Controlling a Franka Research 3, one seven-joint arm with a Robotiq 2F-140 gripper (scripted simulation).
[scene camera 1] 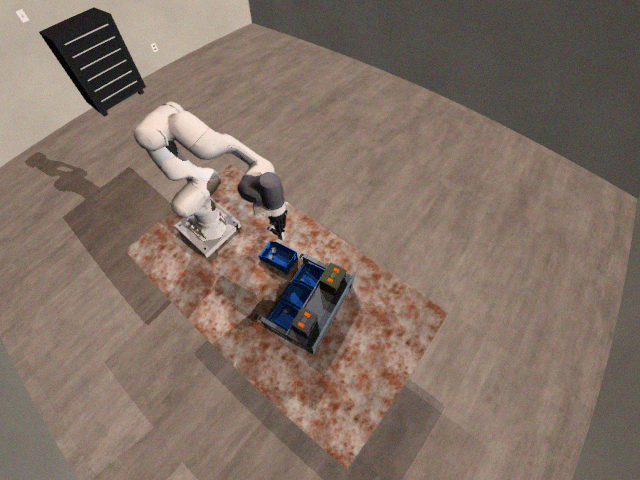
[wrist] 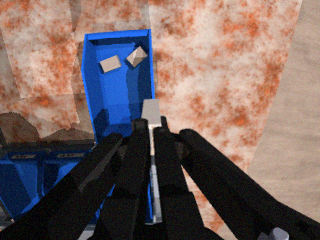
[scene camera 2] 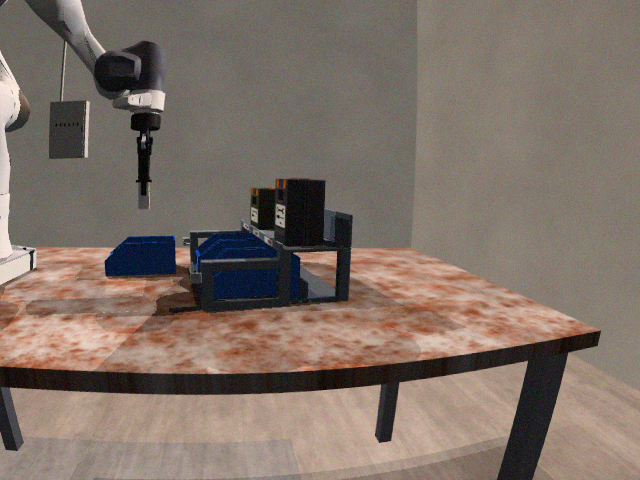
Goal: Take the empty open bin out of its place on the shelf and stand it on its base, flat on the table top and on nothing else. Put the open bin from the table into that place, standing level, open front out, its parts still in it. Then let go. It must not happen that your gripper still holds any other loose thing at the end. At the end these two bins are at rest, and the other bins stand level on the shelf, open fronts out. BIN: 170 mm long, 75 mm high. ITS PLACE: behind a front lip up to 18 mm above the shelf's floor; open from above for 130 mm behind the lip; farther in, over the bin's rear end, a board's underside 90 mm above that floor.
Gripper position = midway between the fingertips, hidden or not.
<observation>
In view: my gripper (scene camera 2: 143, 208), a green box (scene camera 2: 262, 201) and a dark box (scene camera 2: 300, 202).
My gripper also shows in the wrist view (wrist: 152, 110). The wrist view misses the green box: it is out of frame.
</observation>
